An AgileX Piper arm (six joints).
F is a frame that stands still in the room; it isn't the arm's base.
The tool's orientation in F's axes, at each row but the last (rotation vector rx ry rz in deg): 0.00, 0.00, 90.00; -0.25, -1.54, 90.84; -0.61, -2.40, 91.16; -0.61, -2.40, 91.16; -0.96, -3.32, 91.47; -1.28, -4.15, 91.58; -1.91, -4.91, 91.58; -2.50, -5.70, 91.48; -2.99, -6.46, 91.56; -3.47, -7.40, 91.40; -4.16, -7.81, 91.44
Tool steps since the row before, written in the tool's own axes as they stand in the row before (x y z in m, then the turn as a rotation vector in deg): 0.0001, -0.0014, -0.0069, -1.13, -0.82, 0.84; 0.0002, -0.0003, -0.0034, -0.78, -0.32, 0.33; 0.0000, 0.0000, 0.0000, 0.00, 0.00, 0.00; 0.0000, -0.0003, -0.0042, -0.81, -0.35, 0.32; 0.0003, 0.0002, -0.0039, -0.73, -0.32, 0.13; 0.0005, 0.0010, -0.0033, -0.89, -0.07, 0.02; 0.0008, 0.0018, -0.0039, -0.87, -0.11, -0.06; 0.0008, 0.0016, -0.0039, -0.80, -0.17, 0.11; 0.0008, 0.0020, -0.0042, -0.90, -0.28, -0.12; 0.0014, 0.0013, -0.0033, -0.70, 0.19, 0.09; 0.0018, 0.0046, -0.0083, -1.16, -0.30, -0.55
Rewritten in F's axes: 0.0014, 0.0001, -0.0069, 0.82, -1.13, 0.84; 0.0004, 0.0003, -0.0034, 0.32, -0.78, 0.33; 0.0000, 0.0000, 0.0000, 0.00, 0.00, 0.00; 0.0004, 0.0001, -0.0042, 0.36, -0.81, 0.32; 0.0000, 0.0004, -0.0039, 0.33, -0.72, 0.13; -0.0008, 0.0006, -0.0033, 0.09, -0.89, 0.00; -0.0015, 0.0009, -0.0040, 0.14, -0.86, -0.08; -0.0013, 0.0009, -0.0040, 0.18, -0.80, 0.10; -0.0016, 0.0009, -0.0044, 0.32, -0.89, -0.12; -0.0009, 0.0015, -0.0034, -0.18, -0.71, 0.04; -0.0035, 0.0020, -0.0088, 0.40, -1.13, -0.55
